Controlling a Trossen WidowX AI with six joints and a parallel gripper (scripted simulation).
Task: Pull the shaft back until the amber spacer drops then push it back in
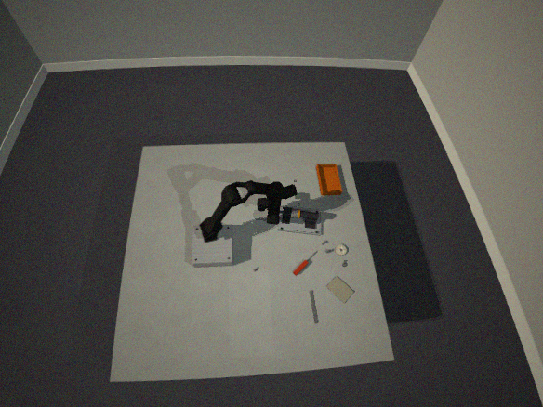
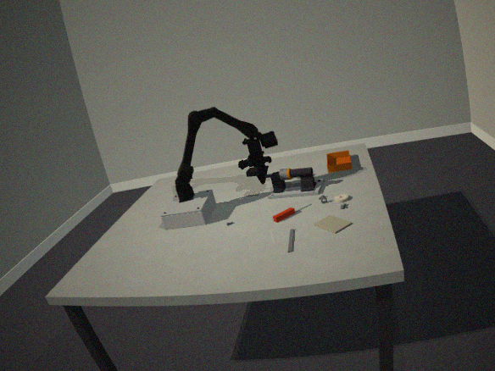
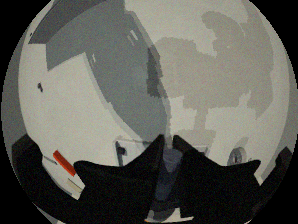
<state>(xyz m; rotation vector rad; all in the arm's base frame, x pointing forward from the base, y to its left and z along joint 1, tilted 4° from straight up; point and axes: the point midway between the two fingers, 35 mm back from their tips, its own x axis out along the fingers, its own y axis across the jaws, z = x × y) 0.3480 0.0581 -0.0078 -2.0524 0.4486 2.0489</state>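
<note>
My gripper tip is 70 mm short of the shaft, 30 mm to the left of it and 30 mm below it. Also, from my gripper tip: white disc 300 mm ahead, 270 mm to the right, 40 mm below; amber spacer 120 mm ahead, 50 mm to the right, 30 mm above; orange bin 390 mm ahead, 160 mm to the left, 40 mm below.
</note>
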